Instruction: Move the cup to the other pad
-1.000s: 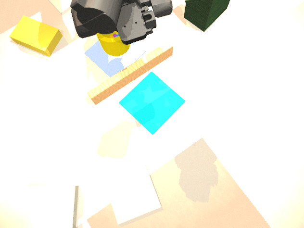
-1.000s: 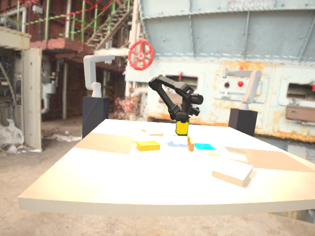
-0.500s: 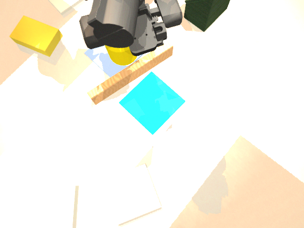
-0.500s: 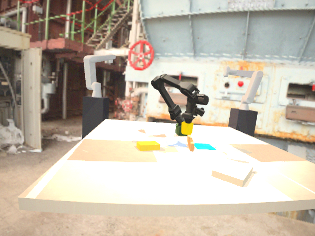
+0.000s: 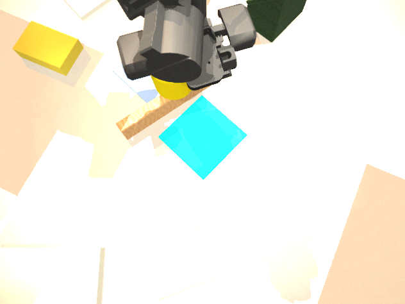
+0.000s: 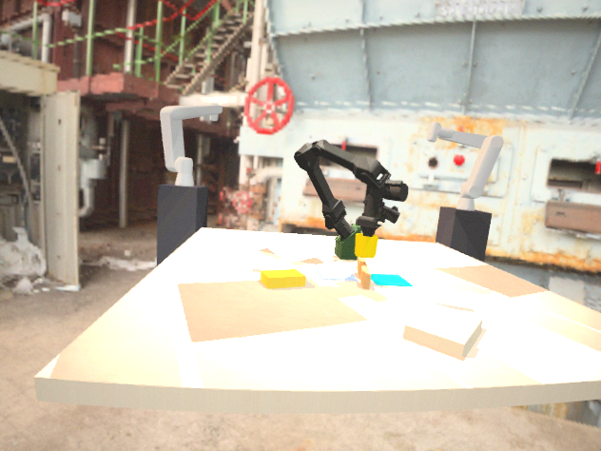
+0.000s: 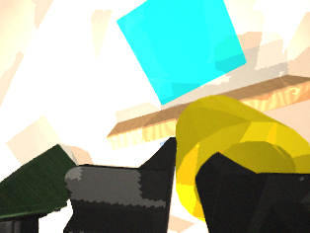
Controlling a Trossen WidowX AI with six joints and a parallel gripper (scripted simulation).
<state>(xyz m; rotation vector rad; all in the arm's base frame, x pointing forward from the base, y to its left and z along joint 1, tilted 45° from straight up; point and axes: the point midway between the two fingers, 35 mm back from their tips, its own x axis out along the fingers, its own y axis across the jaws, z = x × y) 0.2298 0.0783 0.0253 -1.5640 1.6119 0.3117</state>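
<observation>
My gripper tip is now 11 cm above the cyan pad, 7 cm to the right of it and 4 cm short of it. Also, from my gripper tip: pale blue pad (11 cm below, 10 cm to the right, 2 cm ahead); yellow cup (2 cm ahead, 1 cm to the right); wooden bar (9 cm below, 3 cm ahead, 1 cm to the right).
</observation>
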